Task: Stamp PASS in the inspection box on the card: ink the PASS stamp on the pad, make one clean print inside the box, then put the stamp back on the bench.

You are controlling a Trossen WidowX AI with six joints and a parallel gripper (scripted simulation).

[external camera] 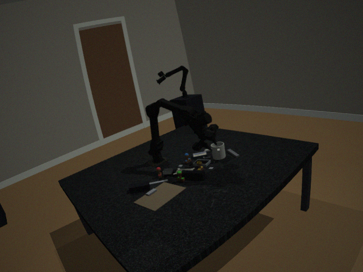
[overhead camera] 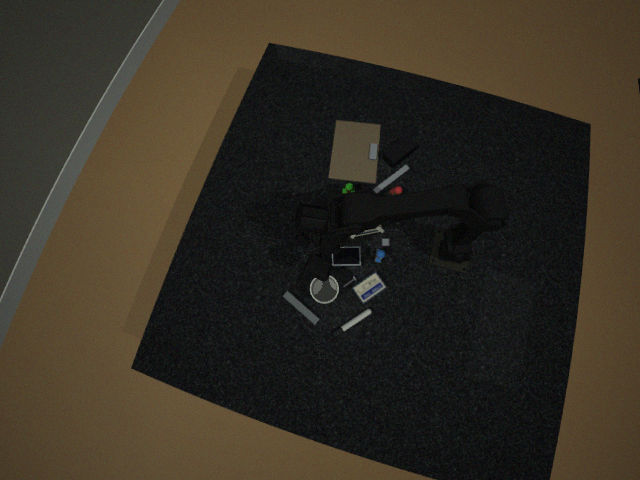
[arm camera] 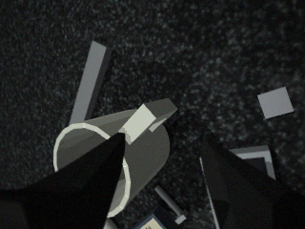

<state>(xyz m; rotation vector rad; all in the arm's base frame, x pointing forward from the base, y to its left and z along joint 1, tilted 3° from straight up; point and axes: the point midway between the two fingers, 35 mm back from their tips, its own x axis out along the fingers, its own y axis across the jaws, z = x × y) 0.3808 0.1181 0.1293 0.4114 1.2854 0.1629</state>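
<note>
Now: gripper tip 40 mm past the PASS stamp, 250 mm to the left of it and 80 mm above it. Round my gripper tip: white mug: 20 mm behind, 60 mm to the left, 60 mm below; then yellow-knob stamp: 20 mm behind, 120 mm to the right, 80 mm below; then ink pad: 80 mm behind, 40 mm to the right, 90 mm below.
</note>
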